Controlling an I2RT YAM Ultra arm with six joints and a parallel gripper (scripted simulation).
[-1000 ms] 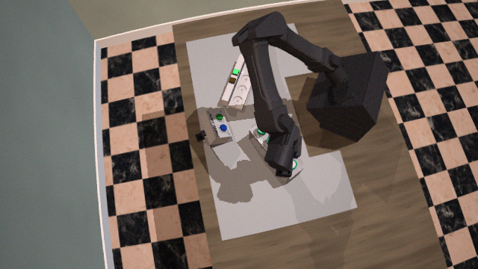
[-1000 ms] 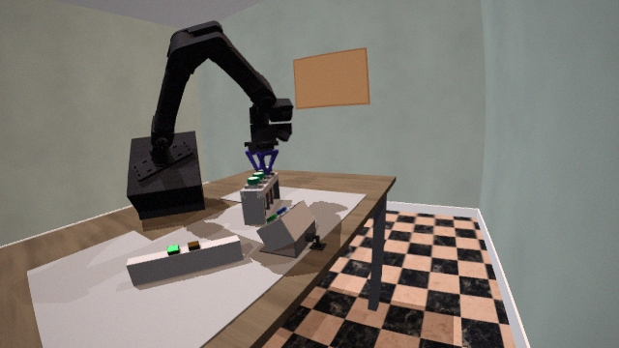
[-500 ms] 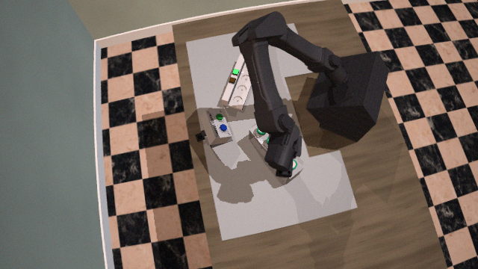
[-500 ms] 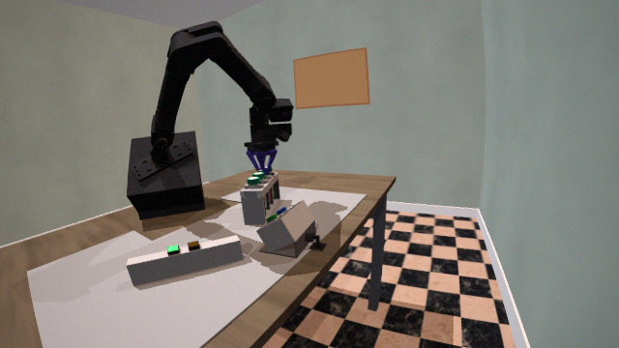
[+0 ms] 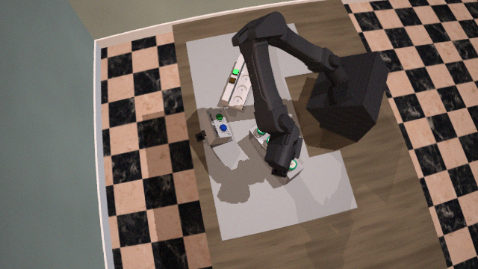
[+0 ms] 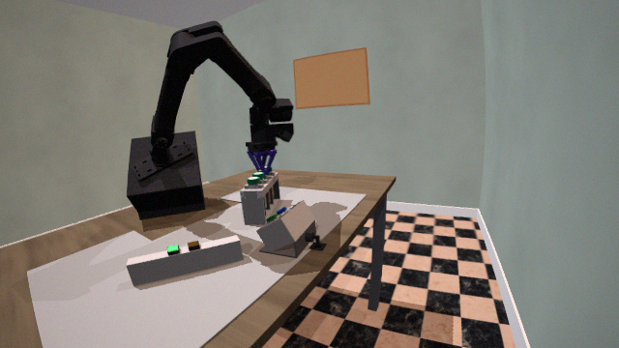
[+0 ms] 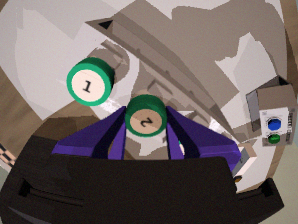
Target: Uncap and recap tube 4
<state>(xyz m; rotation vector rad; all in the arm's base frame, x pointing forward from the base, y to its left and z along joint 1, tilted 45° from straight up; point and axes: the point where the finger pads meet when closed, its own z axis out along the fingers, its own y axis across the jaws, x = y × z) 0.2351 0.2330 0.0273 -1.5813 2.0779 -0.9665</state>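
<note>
My gripper is now 50 mm to the left of the cap 3 and 20 mm short of it. From my hand the other things lie so: cap 2: right at my hand; green ready key: 190 mm to the right, 190 mm ahead, 50 mm below; blue cycle key: 180 mm ahead, 140 mm to the right, 50 mm below.
</note>
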